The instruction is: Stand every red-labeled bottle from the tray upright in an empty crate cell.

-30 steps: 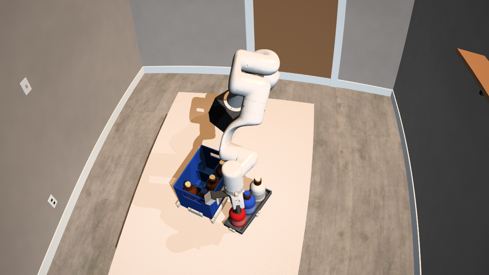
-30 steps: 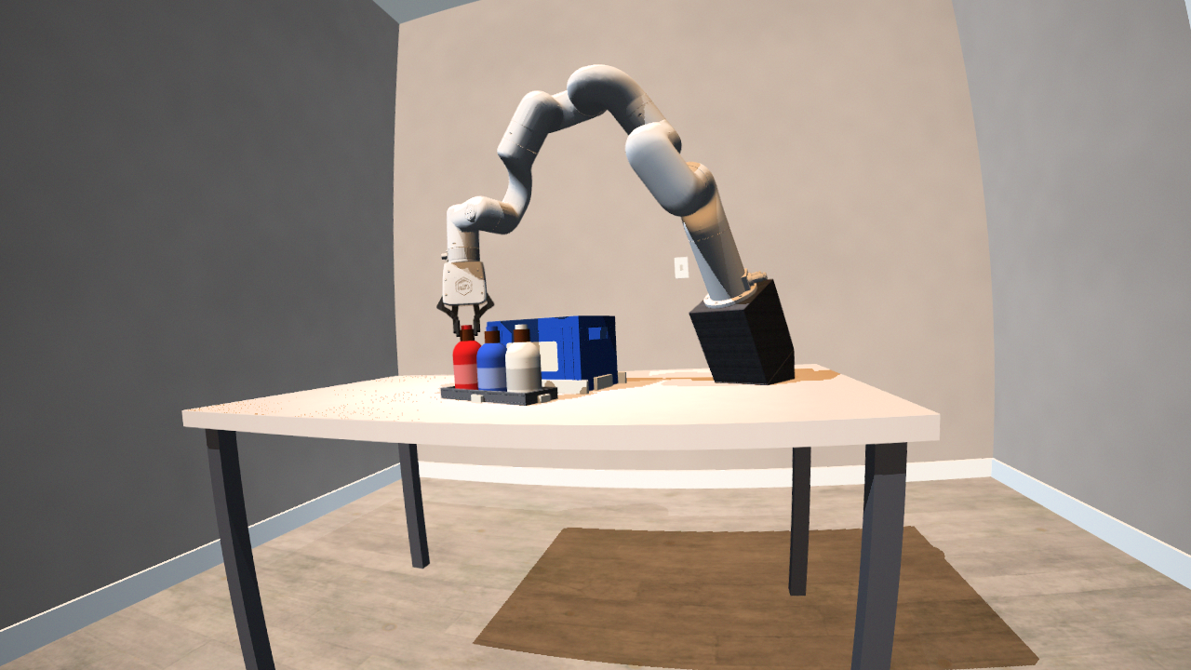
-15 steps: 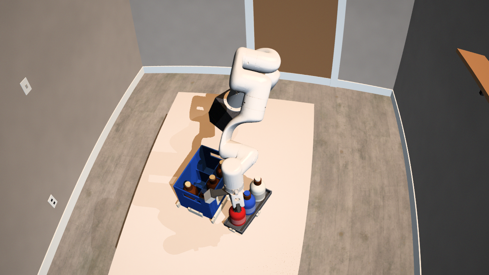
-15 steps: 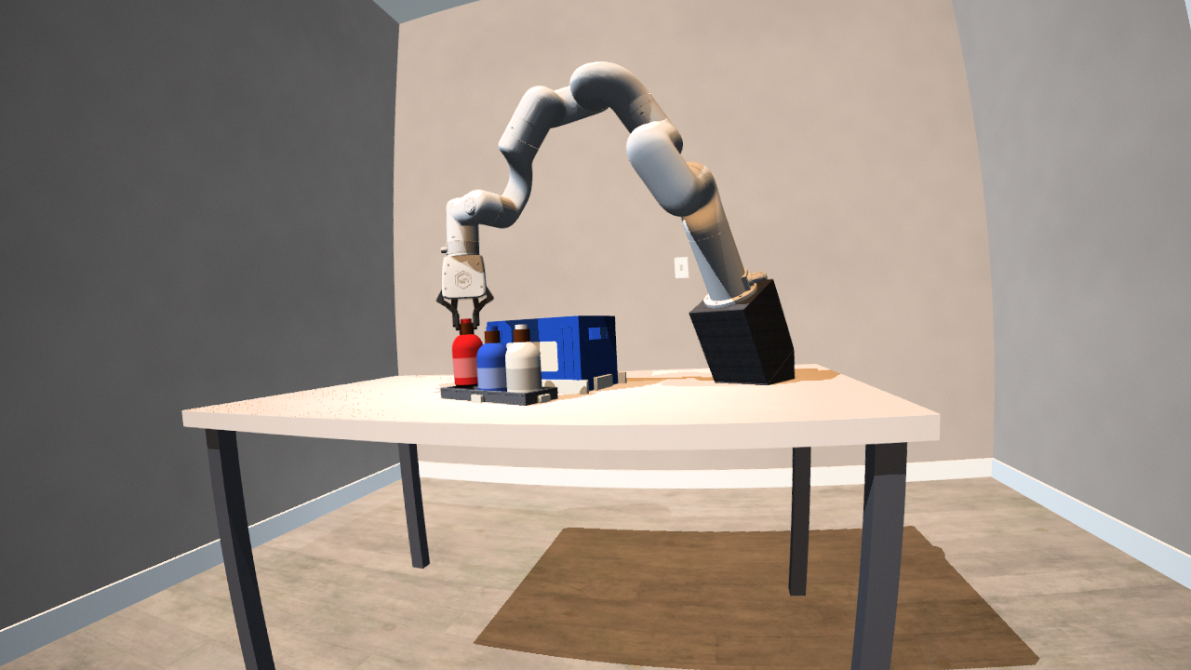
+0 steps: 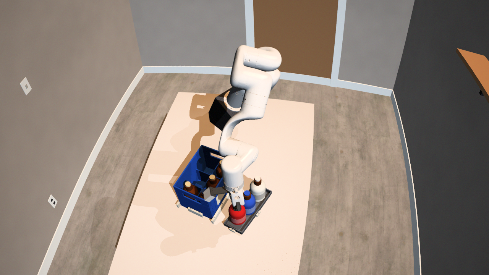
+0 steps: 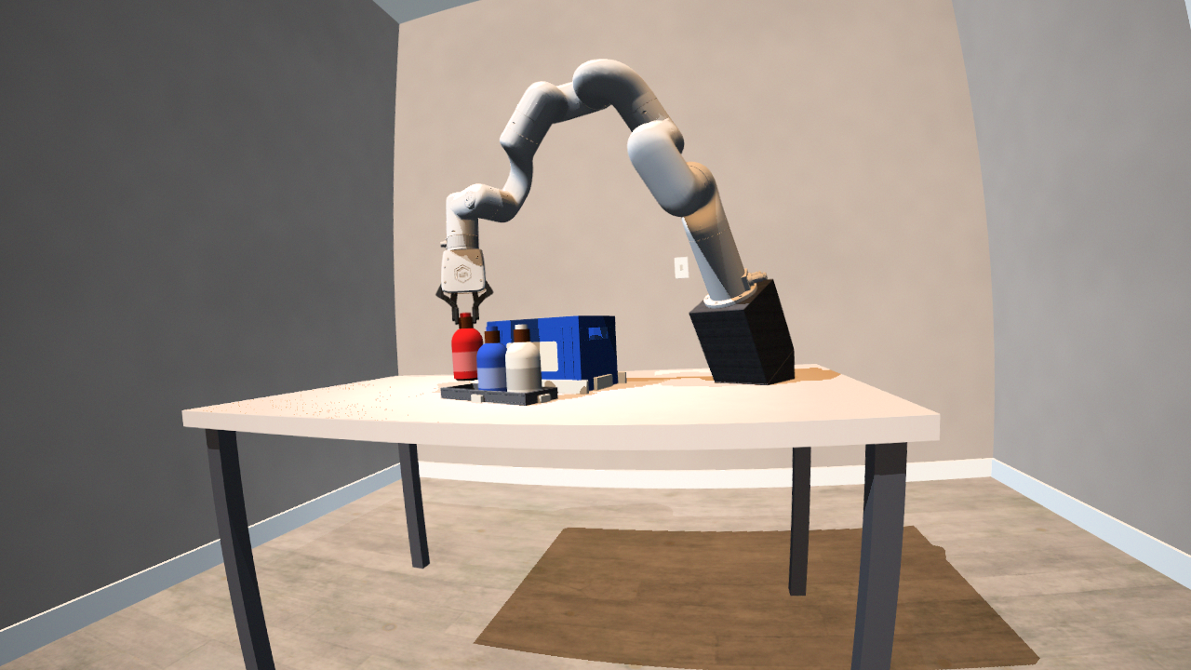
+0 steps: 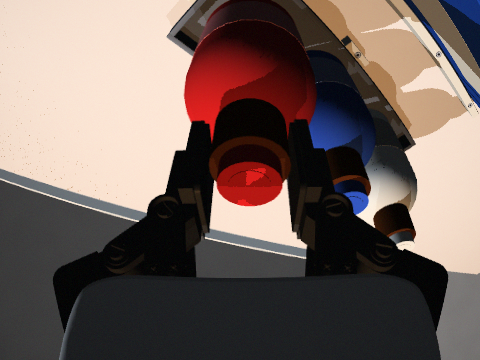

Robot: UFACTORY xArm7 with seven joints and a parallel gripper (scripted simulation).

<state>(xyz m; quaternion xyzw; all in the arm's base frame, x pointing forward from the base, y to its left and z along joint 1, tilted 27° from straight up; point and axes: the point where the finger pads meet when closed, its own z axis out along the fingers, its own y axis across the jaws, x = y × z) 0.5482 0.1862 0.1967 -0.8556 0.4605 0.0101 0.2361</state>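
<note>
The red-labeled bottle lies 70 mm below my hand. Round my hand: white-labeled bottle: 170 mm behind, 20 mm to the left, 110 mm below; blue-labeled bottle: 80 mm behind, 10 mm to the left, 110 mm below; tray: 90 mm behind, 10 mm to the left, 180 mm below.
</note>
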